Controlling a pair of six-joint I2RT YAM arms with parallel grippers.
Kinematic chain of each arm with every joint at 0, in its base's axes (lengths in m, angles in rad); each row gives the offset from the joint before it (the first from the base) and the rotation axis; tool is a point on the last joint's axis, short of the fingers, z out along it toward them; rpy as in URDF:
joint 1: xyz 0 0 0.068 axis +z
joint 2: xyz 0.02 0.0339 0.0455 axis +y
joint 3: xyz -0.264 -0.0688 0 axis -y
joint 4: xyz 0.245 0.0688 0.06 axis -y
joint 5: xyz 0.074 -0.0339 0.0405 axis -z
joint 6: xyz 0.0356 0 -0.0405 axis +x
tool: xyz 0 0 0 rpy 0 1.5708 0
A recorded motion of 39 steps. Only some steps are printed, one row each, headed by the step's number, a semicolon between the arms.
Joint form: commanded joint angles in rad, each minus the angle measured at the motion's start. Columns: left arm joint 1, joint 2, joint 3, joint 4, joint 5, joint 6; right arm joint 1, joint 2, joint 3, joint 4, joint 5, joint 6.
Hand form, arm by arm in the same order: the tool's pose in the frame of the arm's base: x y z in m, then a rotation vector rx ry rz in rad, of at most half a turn. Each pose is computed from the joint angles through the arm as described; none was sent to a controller.
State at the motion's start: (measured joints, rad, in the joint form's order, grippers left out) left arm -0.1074 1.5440 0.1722 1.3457 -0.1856 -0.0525; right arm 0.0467 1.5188 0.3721 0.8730 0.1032 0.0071
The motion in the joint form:
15: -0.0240 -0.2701 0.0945 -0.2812 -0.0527 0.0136; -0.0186 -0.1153 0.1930 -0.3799 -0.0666 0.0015
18: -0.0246 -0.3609 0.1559 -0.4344 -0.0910 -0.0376; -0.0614 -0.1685 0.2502 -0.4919 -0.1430 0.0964
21: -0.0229 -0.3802 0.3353 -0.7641 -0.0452 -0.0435; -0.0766 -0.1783 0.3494 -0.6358 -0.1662 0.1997
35: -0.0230 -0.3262 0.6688 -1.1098 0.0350 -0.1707; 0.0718 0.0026 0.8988 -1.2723 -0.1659 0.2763
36: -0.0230 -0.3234 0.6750 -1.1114 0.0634 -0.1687; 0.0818 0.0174 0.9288 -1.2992 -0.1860 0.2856
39: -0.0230 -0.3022 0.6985 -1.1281 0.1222 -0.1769; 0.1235 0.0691 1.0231 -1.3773 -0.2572 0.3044
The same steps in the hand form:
15: 0.2319 -0.0222 0.1971 -0.1209 1.5105 0.0439; 0.2875 0.0068 0.1947 0.0060 1.9159 -0.0103
18: 0.2336 -0.0212 0.2185 -0.1895 1.5048 0.0316; 0.2881 -0.0028 0.2156 0.0866 1.9167 0.0979
21: 0.2535 -0.0250 0.2459 -0.1477 1.6369 0.0170; 0.2957 -0.0066 0.2364 0.1895 1.9468 0.1782
35: 0.2850 -0.0320 0.3115 -0.1910 1.7012 -0.1340; 0.3437 0.0432 0.3083 0.1494 2.2297 0.2899
36: 0.2858 -0.0331 0.3128 -0.1684 1.7030 -0.1570; 0.3462 0.0477 0.3113 0.1390 2.2448 0.3209
39: 0.2908 -0.0359 0.3137 -0.1324 1.7235 -0.2111; 0.3541 0.0664 0.3193 0.0794 2.2928 0.4272

